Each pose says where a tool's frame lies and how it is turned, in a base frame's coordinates. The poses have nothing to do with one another.
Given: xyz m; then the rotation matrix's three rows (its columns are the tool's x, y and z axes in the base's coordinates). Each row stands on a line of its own.
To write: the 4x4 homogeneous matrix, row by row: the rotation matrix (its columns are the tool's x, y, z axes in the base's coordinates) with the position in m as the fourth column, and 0 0 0 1 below. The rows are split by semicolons. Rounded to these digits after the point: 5 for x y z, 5 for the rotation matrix.
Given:
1:
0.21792 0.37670 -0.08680
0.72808 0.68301 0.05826
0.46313 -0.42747 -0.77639
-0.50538 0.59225 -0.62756
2:
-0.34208 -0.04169 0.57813
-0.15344 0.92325 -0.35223
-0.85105 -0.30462 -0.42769
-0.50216 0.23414 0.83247
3:
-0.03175 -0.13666 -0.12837
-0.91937 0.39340 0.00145
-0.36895 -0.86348 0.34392
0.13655 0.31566 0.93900
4:
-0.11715 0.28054 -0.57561
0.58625 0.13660 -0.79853
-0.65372 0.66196 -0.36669
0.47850 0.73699 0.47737
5:
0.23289 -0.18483 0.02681
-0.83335 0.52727 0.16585
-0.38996 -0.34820 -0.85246
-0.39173 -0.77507 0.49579
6:
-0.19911 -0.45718 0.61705
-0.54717 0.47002 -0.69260
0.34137 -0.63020 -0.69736
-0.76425 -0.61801 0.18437
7:
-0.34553 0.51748 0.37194
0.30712 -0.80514 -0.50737
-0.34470 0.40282 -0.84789
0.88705 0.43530 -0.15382
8:
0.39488 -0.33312 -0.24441
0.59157 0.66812 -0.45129
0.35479 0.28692 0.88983
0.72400 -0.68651 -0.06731
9:
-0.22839 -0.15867 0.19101
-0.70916 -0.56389 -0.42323
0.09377 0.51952 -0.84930
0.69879 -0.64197 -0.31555
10:
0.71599 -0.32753 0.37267
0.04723 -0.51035 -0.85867
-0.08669 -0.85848 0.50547
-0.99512 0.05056 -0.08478
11:
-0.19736 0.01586 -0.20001
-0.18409 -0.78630 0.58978
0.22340 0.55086 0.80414
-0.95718 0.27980 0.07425
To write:
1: 0.72808 0.68301 0.05826 0.21792; 0.46313 -0.42747 -0.77639 0.37670; -0.50538 0.59225 -0.62756 -0.08680; 0 0 0 1
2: -0.15344 0.92325 -0.35223 -0.34208; -0.85105 -0.30462 -0.42769 -0.04169; -0.50216 0.23414 0.83247 0.57813; 0 0 0 1
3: -0.91937 0.39340 0.00145 -0.03175; -0.36895 -0.86348 0.34392 -0.13666; 0.13655 0.31566 0.93900 -0.12837; 0 0 0 1
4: 0.58625 0.13660 -0.79853 -0.11715; -0.65372 0.66196 -0.36669 0.28054; 0.47850 0.73699 0.47737 -0.57561; 0 0 0 1
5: -0.83335 0.52727 0.16585 0.23289; -0.38996 -0.34820 -0.85246 -0.18483; -0.39173 -0.77507 0.49579 0.02681; 0 0 0 1
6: -0.54717 0.47002 -0.69260 -0.19911; 0.34137 -0.63020 -0.69736 -0.45718; -0.76425 -0.61801 0.18437 0.61705; 0 0 0 1
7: 0.30712 -0.80514 -0.50737 -0.34553; -0.34470 0.40282 -0.84789 0.51748; 0.88705 0.43530 -0.15382 0.37194; 0 0 0 1
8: 0.59157 0.66812 -0.45129 0.39488; 0.35479 0.28692 0.88983 -0.33312; 0.72400 -0.68651 -0.06731 -0.24441; 0 0 0 1
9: -0.70916 -0.56389 -0.42323 -0.22839; 0.09377 0.51952 -0.84930 -0.15867; 0.69879 -0.64197 -0.31555 0.19101; 0 0 0 1
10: 0.04723 -0.51035 -0.85867 0.71599; -0.08669 -0.85848 0.50547 -0.32753; -0.99512 0.05056 -0.08478 0.37267; 0 0 0 1
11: -0.18409 -0.78630 0.58978 -0.19736; 0.22340 0.55086 0.80414 0.01586; -0.95718 0.27980 0.07425 -0.20001; 0 0 0 1
